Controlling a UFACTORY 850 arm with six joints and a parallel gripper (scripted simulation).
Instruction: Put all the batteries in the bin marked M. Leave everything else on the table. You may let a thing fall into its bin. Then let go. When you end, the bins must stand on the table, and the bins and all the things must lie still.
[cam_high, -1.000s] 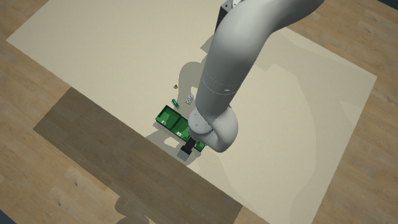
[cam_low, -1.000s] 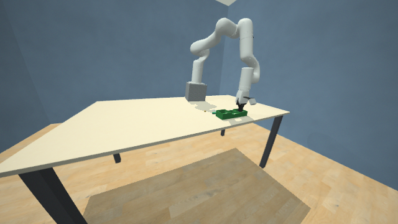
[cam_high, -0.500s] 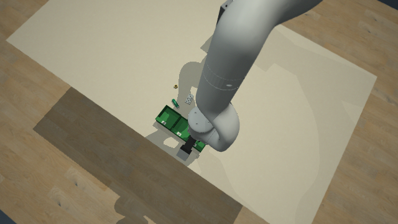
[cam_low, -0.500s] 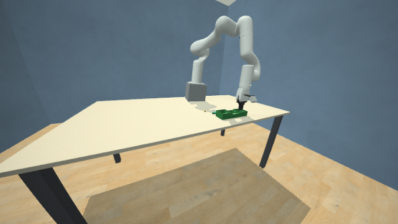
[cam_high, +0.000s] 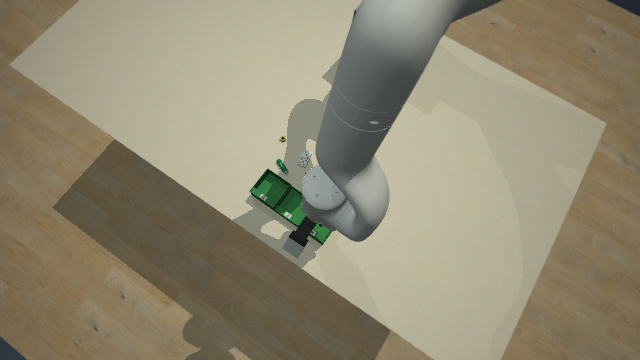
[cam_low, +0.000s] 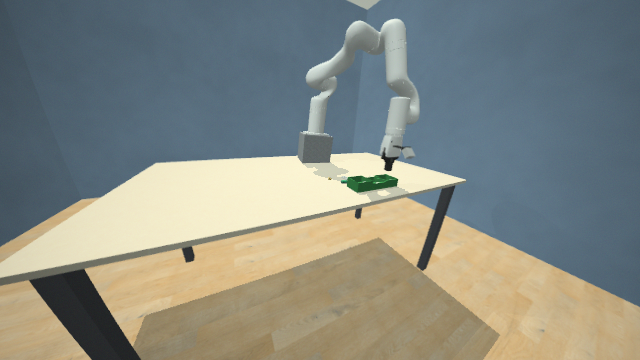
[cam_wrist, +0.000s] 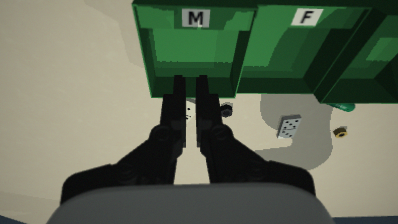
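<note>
My hand is 40 mm past the green AA battery, 200 mm to the left of it and 90 mm above it. Round my hand: row of green bins: 20 mm ahead, 90 mm to the right, 70 mm below; white die: 100 mm behind, 10 mm to the right, 90 mm below; small black piece: 90 mm behind, 70 mm to the right, 90 mm below.
</note>
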